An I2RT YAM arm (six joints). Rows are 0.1 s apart.
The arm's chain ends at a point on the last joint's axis. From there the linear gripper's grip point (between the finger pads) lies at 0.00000 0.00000 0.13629 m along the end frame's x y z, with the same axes.
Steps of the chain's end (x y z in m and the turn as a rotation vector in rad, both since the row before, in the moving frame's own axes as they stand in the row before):
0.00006 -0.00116 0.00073 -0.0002 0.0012 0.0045
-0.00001 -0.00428 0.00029 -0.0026 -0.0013 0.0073
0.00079 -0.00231 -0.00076 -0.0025 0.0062 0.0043
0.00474 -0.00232 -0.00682 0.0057 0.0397 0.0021
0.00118 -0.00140 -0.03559 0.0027 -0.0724 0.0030
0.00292 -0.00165 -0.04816 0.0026 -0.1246 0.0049
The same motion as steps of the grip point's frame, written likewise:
0.00022 -0.00113 0.00073 -0.0002 0.0012 0.0045
-0.00019 -0.00393 0.00029 -0.0026 -0.0013 0.0073
0.00163 -0.00197 -0.00076 -0.0025 0.0062 0.0043
0.01015 -0.00309 -0.00693 0.0057 0.0397 0.0021
-0.00868 -0.00178 -0.03595 0.0027 -0.0724 0.0030
-0.01402 -0.00204 -0.04922 0.0026 -0.1246 0.0049

